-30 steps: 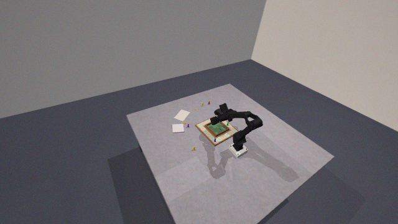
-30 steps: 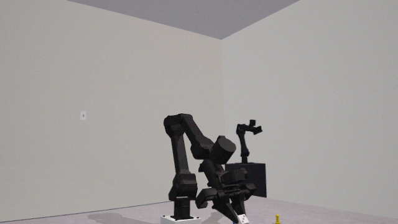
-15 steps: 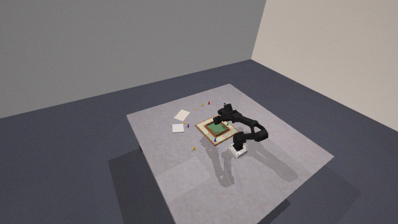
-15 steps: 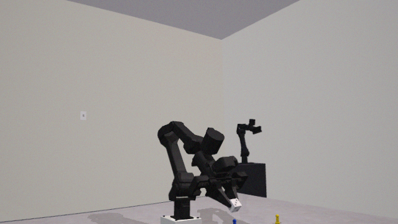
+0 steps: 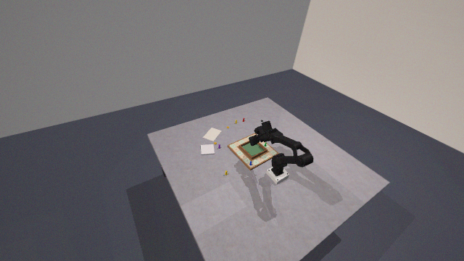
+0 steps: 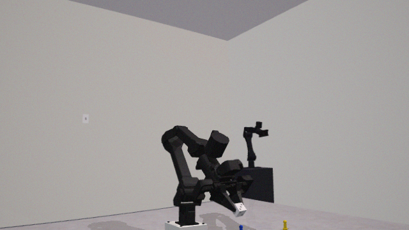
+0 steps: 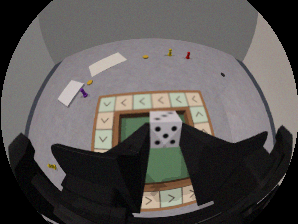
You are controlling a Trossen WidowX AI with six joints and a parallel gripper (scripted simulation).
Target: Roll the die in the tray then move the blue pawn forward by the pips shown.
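Right now the white die is right at my gripper tip. The rest, counted from my gripper tip: green tray: 12 cm below; then green pawn: 1 cm behind, 11 cm to the right, 10 cm below; then blue pawn: 13 cm behind, 10 cm to the left, 10 cm below.
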